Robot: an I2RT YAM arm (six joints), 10 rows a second.
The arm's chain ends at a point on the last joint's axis. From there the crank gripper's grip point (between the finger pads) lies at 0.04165 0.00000 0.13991 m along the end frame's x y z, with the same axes.
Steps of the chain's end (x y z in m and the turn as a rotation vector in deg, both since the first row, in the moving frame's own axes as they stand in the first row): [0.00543, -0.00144, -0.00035, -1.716, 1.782, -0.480]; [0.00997, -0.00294, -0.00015, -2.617, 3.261, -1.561]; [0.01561, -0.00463, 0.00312, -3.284, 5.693, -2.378]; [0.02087, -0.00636, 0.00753, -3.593, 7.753, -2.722]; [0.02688, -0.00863, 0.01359, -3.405, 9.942, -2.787]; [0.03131, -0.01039, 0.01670, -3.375, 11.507, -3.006]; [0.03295, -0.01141, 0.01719, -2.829, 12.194, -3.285]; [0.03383, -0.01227, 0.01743, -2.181, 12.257, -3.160]
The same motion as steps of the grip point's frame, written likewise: [0.00978, 0.00236, -0.00177, -1.716, 1.782, -0.480]; [0.01793, 0.00215, -0.00286, -2.617, 3.261, -1.561]; [0.02940, 0.00124, -0.00188, -3.284, 5.693, -2.378]; [0.03951, -0.00022, 0.00043, -3.593, 7.753, -2.722]; [0.05054, -0.00318, 0.00412, -3.405, 9.942, -2.787]; [0.05851, -0.00536, 0.00541, -3.375, 11.507, -3.006]; [0.06166, -0.00800, 0.00513, -2.829, 12.194, -3.285]; [0.06264, -0.01026, 0.00535, -2.181, 12.257, -3.160]
